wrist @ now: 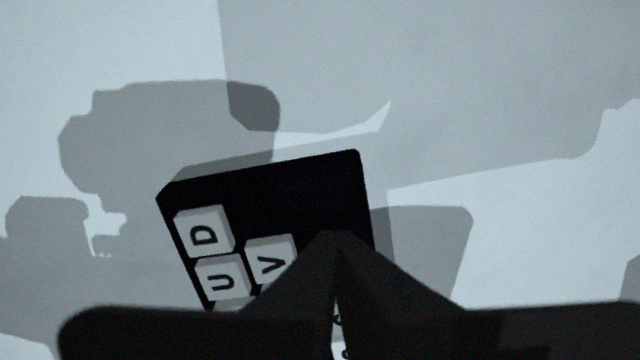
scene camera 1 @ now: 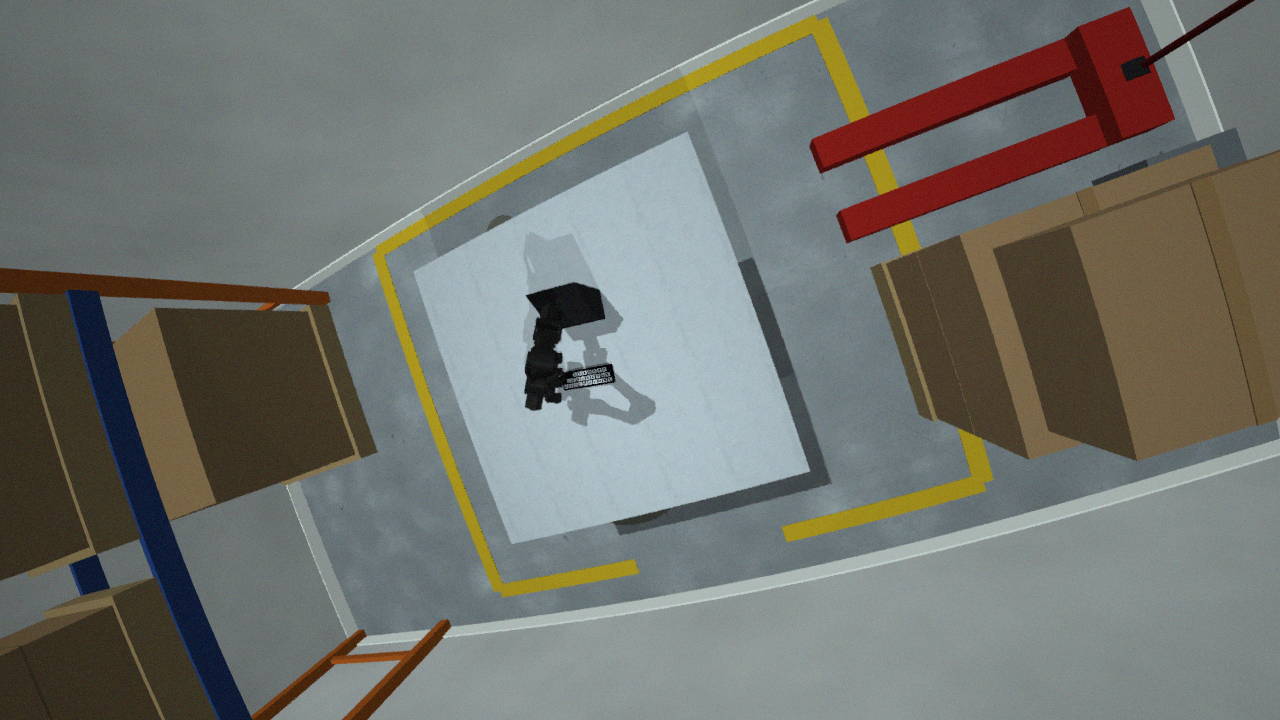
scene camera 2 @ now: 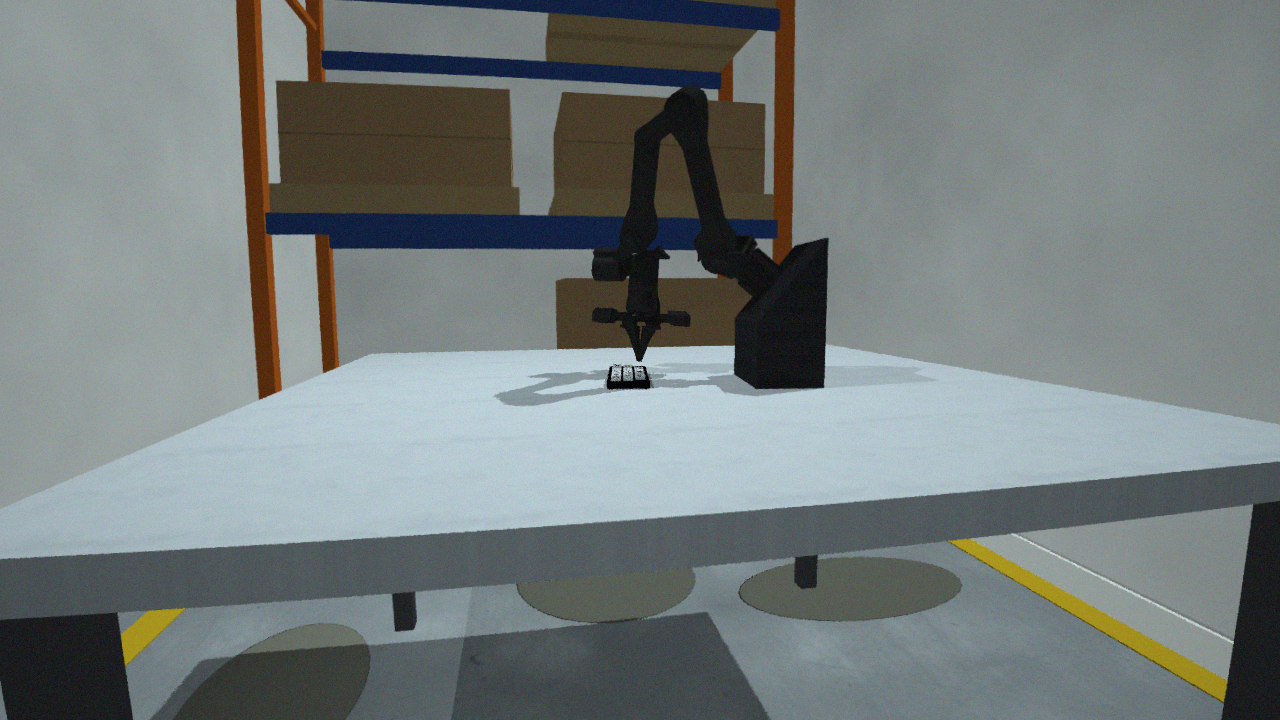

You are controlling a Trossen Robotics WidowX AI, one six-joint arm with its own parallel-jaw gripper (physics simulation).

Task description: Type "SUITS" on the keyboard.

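Where they show: gripper, fingertip midpoint: (wrist: 333, 243) (scene camera 1: 564, 375) (scene camera 2: 639, 361); arm's base, link origin: (scene camera 1: 550, 310) (scene camera 2: 769, 282).
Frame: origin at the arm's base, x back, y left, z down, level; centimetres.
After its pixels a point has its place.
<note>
The black keyboard with pale keys (scene camera 1: 588, 377) {x -26.2, y -2.1, z 15.8 cm} (scene camera 2: 628, 377) {x -27.7, y 6.2, z 15.7 cm} (wrist: 300, 185) {x -22.8, y -12.6, z 16.3 cm} lies flat on the table. In the wrist view, the D key (wrist: 204, 234) {x -26.4, y -12.3, z 15.7 cm}, the U key (wrist: 221, 282) {x -26.8, y -10.3, z 15.7 cm} and the V key (wrist: 271, 262) {x -24.7, y -10.5, z 15.7 cm} show left of the fingers. My gripper (scene camera 1: 561, 378) {x -22.3, y -10.9, z 15.1 cm} (scene camera 2: 639, 360) {x -22.3, y -10.9, z 15.1 cm} (wrist: 333, 243) {x -22.3, y -10.9, z 15.1 cm} is shut and empty, pointing down with its tips a little above the keyboard. In the wrist view the tips overlap its bare black part, right of the V key. The fingers hide most of the lower keys; slivers of two show between them. The S, I and T keys cannot be made out.
The white table (scene camera 1: 671, 268) {x 0.1, y 42.5, z 17.5 cm} (scene camera 2: 626, 474) {x -37.1, y 53.6, z 17.5 cm} bears the dark arm base (scene camera 1: 572, 304) {x -1.1, y 8.4, z -0.3 cm} (scene camera 2: 783, 331) {x -3.2, y 13.0, z 8.0 cm} beside the keyboard. Beyond the table stand a rack with cardboard boxes (scene camera 1: 259, 402) (scene camera 2: 393, 134), a red pallet jack (scene camera 1: 975, 174) and stacked boxes (scene camera 1: 1154, 322).
</note>
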